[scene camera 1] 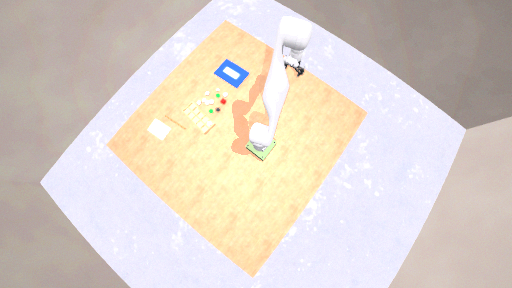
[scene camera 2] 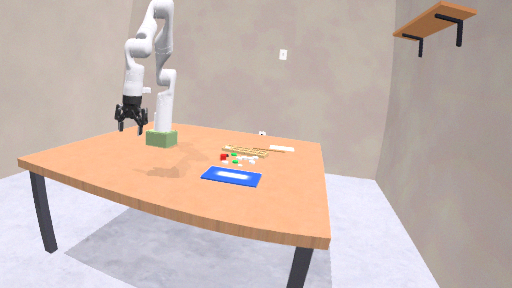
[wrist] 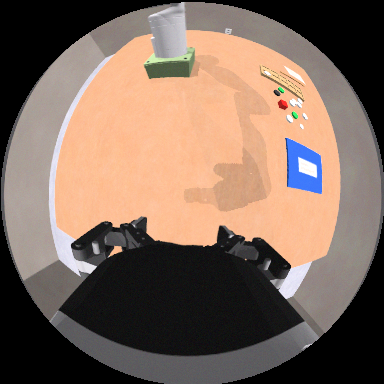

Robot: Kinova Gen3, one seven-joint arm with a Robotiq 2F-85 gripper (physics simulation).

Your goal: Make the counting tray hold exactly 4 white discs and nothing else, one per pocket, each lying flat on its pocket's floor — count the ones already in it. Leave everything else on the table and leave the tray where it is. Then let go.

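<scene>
The wooden counting tray (scene camera 1: 210, 129) (scene camera 2: 245, 153) (wrist: 282, 83) has two rows of pockets. A white disc (wrist: 267, 73) shows in an end pocket in the wrist view; glare hides pocket contents in scene camera 1. Several loose white pieces lie beside the tray, among them one white disc (scene camera 1: 225, 94) (scene camera 2: 225, 162) (wrist: 289, 118) and a smaller white piece (scene camera 1: 217, 90) (scene camera 2: 240, 165) (wrist: 301, 126). Others lie close together, perhaps touching. My gripper (scene camera 1: 293, 68) (scene camera 2: 130, 132) (wrist: 181, 229) is open and empty, high up and far from the tray, near the table's edge.
Near the tray are two green discs, one green disc (scene camera 1: 218, 95) (scene camera 2: 235, 161) (wrist: 295, 115) farther out, a red block (scene camera 1: 223, 101) (scene camera 2: 223, 157) (wrist: 283, 104) and a black piece (scene camera 1: 218, 109) (wrist: 277, 92). A blue board (scene camera 1: 240, 78) (scene camera 2: 210, 175) (wrist: 295, 175), thin stick (scene camera 1: 175, 122) and white card (scene camera 1: 159, 129) lie around.
</scene>
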